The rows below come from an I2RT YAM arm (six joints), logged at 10 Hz.
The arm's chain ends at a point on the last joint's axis. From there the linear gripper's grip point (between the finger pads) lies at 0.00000 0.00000 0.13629 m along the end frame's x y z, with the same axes.
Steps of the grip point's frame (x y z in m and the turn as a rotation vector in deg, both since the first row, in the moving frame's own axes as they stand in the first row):
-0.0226 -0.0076 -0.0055 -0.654 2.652 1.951
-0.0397 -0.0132 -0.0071 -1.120 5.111 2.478
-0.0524 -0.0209 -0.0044 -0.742 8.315 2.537
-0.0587 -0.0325 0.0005 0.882 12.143 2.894
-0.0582 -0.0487 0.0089 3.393 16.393 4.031
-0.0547 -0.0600 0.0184 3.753 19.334 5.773
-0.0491 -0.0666 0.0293 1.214 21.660 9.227
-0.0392 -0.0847 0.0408 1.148 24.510 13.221
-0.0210 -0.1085 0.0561 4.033 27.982 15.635
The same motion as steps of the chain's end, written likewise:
-0.0289 -0.0093 -0.0053 -0.654 2.652 1.951
-0.0518 -0.0161 -0.0065 -1.120 5.111 2.478
-0.0721 -0.0231 -0.0030 -0.742 8.315 2.537
-0.0874 -0.0311 0.0036 0.882 12.143 2.894
-0.0969 -0.0421 0.0147 3.393 16.393 4.031
-0.1002 -0.0536 0.0264 3.753 19.334 5.773
-0.0994 -0.0679 0.0389 1.214 21.660 9.227
-0.0955 -0.0887 0.0531 1.148 24.510 13.221
-0.0854 -0.1083 0.0723 4.033 27.982 15.635

